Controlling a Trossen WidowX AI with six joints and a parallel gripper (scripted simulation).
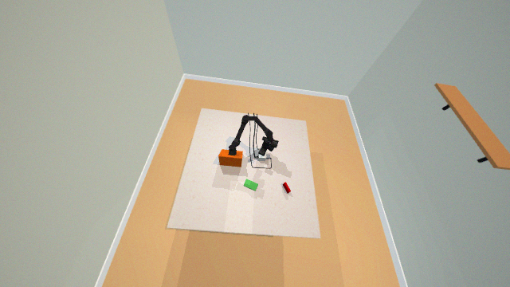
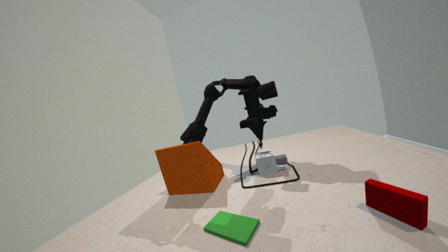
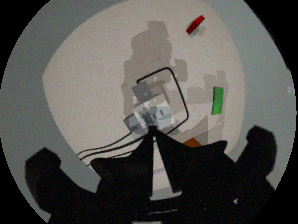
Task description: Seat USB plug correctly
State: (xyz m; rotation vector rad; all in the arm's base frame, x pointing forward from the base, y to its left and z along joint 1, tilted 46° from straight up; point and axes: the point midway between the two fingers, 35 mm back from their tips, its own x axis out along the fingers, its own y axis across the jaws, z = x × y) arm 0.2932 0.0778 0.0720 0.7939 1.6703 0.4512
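My gripper tip is 20 mm above the black USB plug. From my gripper tip the other things lie so: green flat tile (320 mm to the right, 130 mm below, 60 mm behind); red block (300 mm to the right, 280 mm ahead, 100 mm below).
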